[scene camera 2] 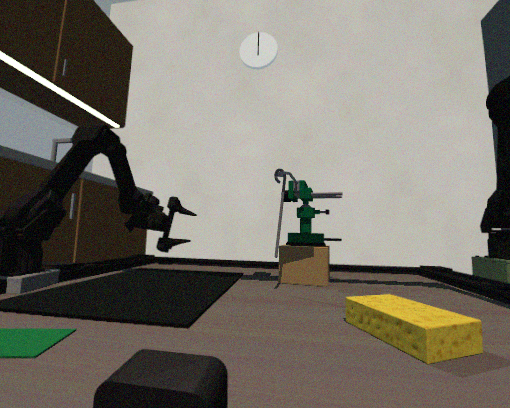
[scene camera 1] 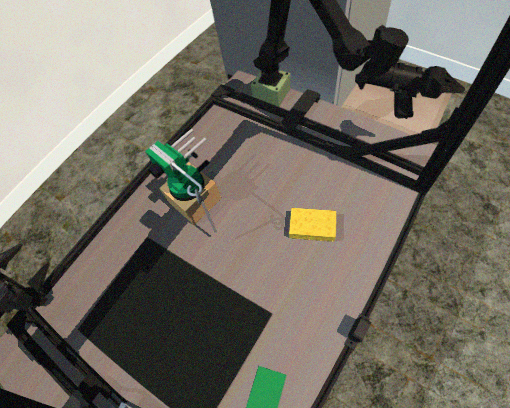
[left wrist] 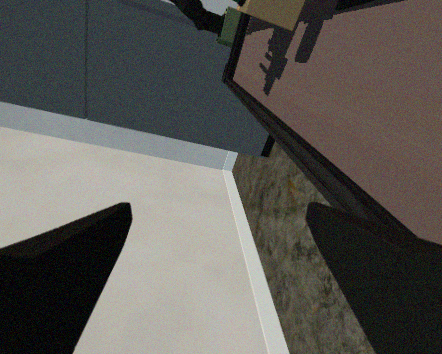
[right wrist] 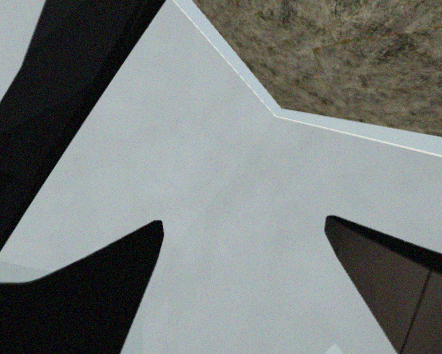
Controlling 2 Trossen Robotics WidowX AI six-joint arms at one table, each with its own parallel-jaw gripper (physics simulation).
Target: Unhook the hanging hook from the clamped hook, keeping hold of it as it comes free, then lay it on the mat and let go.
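Pixels of known places: left gripper, fingertip midpoint: (scene camera 2: 193, 227) (scene camera 1: 35, 254) (left wrist: 220, 211); right gripper, fingertip midpoint: (scene camera 1: 454, 89) (right wrist: 243, 225); left arm's base at its link origin: (scene camera 2: 15, 272); right arm's base at its link origin: (scene camera 2: 508, 258) (scene camera 1: 270, 78) (left wrist: 221, 25).
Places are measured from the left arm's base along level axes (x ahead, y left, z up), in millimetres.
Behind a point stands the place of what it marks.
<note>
The hanging hook (scene camera 1: 206, 212) {z 129, x 493, y -5 mm} (scene camera 2: 280, 217) {z 118, x 495, y -7 mm} is a thin grey rod. It hangs steeply, its top at the clamped hook (scene camera 1: 185, 173) {z 212, x 532, y 40 mm} (scene camera 2: 293, 179) {z 206, x 531, y 39 mm}, which a green vise (scene camera 1: 180, 187) {z 89, x 555, y 107 mm} (scene camera 2: 305, 225) {z 107, x 576, y 97 mm} holds. The curls overlap, so their exact contact cannot be told. The black mat (scene camera 1: 185, 320) {z -21, x 268, y -7 mm} (scene camera 2: 125, 300) {z -21, x 242, y -99 mm} lies flat in front of the vise. My left gripper (scene camera 1: 34, 256) {z 98, x 267, y 388 mm} (scene camera 2: 193, 228) {z 98, x 267, y 388 mm} (left wrist: 220, 211) {z 98, x 267, y 388 mm} is open and empty, in the air above the mat's far left side in scene camera 2, well apart from the hooks. My right gripper (right wrist: 243, 225) {z 240, x 900, y -472 mm} is open and empty, far from the hooks.
The vise stands on a wooden block (scene camera 1: 212, 197) {z 15, x 586, y 48 mm} (scene camera 2: 305, 265) {z 17, x 565, y 57 mm}. A yellow sponge (scene camera 1: 312, 223) {z 5, x 594, y -228 mm} (scene camera 2: 410, 325) {z 2, x 571, y -276 mm} lies on the table right of it. A green sheet (scene camera 1: 266, 387) {z -25, x 196, y -239 mm} (scene camera 2: 35, 342) {z -24, x 216, y -244 mm} lies near the mat. A black frame (scene camera 1: 320, 130) {z -17, x 921, y -169 mm} edges the table.
</note>
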